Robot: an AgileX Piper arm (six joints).
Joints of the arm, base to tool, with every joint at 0 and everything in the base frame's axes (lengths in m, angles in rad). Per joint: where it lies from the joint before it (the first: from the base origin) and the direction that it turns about. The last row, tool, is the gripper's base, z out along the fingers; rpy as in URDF.
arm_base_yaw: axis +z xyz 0 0 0.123
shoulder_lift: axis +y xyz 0 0 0
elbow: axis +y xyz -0.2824 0 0.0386
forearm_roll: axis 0.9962 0 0.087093 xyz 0.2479 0 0.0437
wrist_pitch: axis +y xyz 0 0 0
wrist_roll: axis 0.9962 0 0.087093 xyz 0.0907 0 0.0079
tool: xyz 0 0 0 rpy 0 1.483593 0
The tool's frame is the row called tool.
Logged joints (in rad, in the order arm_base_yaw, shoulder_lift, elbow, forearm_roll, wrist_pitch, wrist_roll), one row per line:
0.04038, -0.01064, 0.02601, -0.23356, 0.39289, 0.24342
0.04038, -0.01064, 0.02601, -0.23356, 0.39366, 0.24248
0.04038, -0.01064, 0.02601, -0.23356, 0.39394, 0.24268
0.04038, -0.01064, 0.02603, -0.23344, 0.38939, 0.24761
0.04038, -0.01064, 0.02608, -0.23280, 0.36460, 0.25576
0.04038, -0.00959, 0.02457, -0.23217, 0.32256, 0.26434
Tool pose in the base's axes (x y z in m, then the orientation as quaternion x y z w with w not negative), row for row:
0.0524, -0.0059, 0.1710, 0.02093, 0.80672, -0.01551, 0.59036
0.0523, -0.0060, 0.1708, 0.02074, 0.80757, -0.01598, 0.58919
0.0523, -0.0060, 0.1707, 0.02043, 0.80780, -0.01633, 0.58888
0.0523, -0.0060, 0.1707, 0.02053, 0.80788, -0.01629, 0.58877
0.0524, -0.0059, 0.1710, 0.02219, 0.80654, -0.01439, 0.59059
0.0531, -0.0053, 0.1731, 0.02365, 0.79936, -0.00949, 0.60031
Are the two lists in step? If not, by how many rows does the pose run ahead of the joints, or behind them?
The pose runs 1 row behind the joints: the pose in row i belongs to the joints in row i - 1.
